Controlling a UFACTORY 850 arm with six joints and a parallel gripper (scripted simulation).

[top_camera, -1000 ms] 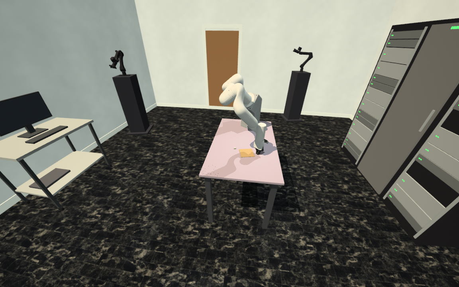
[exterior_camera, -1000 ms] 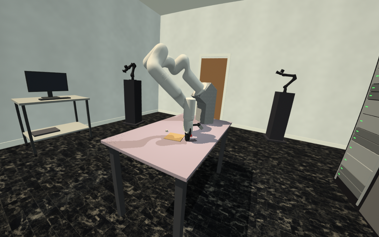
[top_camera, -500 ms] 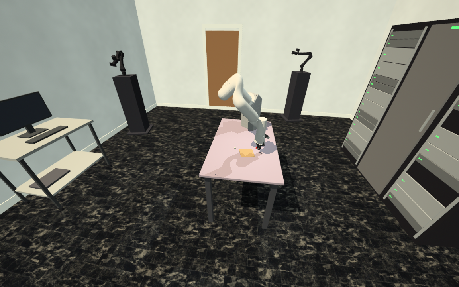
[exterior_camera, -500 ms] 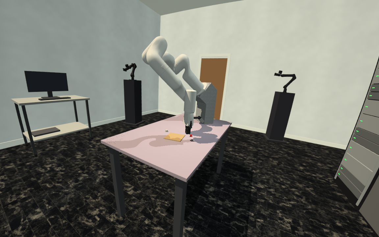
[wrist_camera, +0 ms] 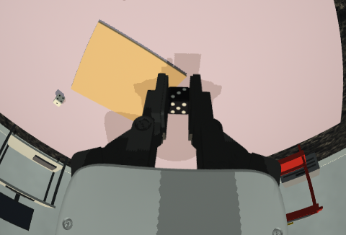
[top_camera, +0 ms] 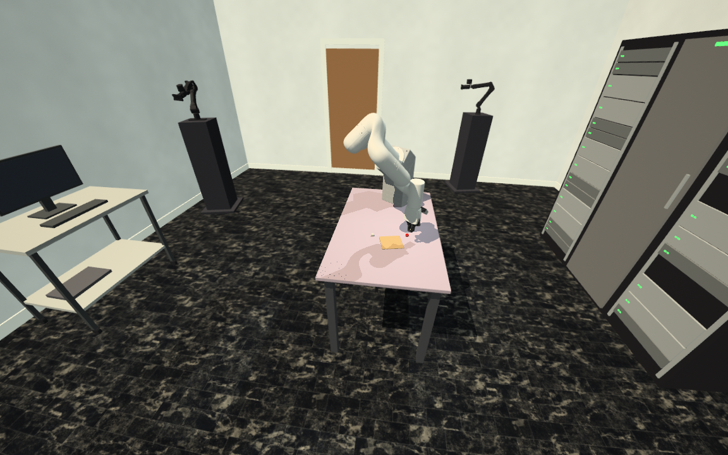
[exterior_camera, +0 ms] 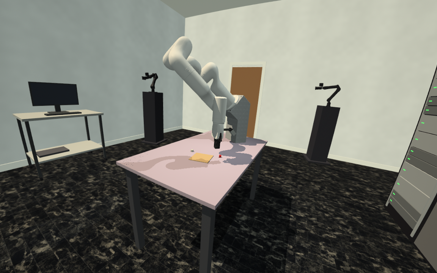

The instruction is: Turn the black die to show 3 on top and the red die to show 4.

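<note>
Now: the black die 10 mm to the right of my hand and 10 mm below it. Also, from my hand: mat: 30 mm behind, 110 mm to the right, 120 mm below; then red die: 90 mm behind, 10 mm to the left, 110 mm below; then white die: 110 mm behind, 230 mm to the right, 110 mm below.
</note>
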